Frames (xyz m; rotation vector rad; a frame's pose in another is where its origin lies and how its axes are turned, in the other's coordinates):
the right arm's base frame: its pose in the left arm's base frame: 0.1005 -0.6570 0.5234 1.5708 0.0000 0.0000
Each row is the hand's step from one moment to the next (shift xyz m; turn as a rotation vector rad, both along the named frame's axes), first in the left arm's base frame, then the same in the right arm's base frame.
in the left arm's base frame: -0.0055 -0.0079 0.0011 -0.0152 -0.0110 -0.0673
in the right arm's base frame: -0.0055 0.0011 0.0079 -0.0152 -0.0673 0.0110
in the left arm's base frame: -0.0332 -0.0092 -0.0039 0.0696 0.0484 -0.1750
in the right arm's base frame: -0.0332 -0.0039 0.0092 0.0696 -0.1750 -0.0484
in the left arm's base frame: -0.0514 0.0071 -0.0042 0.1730 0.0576 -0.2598
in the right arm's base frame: -0.0514 -0.0042 -0.0071 0.1730 -0.2598 -0.0576
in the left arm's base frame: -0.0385 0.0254 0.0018 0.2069 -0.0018 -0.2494
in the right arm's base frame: -0.0385 0.0018 -0.0254 0.2069 -0.2494 0.0018
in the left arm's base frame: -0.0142 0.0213 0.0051 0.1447 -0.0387 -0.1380
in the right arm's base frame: -0.0142 0.0051 -0.0213 0.1447 -0.1380 0.0387
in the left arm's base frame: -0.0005 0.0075 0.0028 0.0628 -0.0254 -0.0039
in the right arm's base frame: -0.0005 0.0028 -0.0075 0.0628 -0.0039 0.0254
